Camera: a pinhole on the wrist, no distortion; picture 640 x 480 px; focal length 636.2 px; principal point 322.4 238.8 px. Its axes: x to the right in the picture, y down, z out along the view. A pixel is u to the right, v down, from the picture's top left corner.
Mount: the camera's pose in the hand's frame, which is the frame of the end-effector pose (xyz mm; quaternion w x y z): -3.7 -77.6 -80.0 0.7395 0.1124 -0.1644 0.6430
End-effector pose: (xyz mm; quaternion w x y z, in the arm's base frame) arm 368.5 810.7 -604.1 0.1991 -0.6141 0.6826 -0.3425
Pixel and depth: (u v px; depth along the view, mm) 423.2 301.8 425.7
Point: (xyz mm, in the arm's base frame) 734.2 811.1 -725.1
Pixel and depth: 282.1 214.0 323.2
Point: 672.9 786.3 -595.3
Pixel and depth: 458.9 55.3 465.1
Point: 752.5 628.6 -730.1
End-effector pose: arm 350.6 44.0 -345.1 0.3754 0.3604 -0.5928 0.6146
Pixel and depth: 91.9 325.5 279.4
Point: 627.4 -90.8 -288.2
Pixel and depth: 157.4 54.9 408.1
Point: 630.0 -208.5 -123.6
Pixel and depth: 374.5 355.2 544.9
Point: 621.3 -391.8 -358.2
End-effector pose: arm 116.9 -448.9 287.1 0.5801 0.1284 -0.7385 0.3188
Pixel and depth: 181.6 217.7 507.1
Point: 74.4 -957.1 317.6
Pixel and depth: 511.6 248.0 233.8
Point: 54.7 -631.1 279.4
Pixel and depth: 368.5 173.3 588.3
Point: -105.8 -952.4 317.5
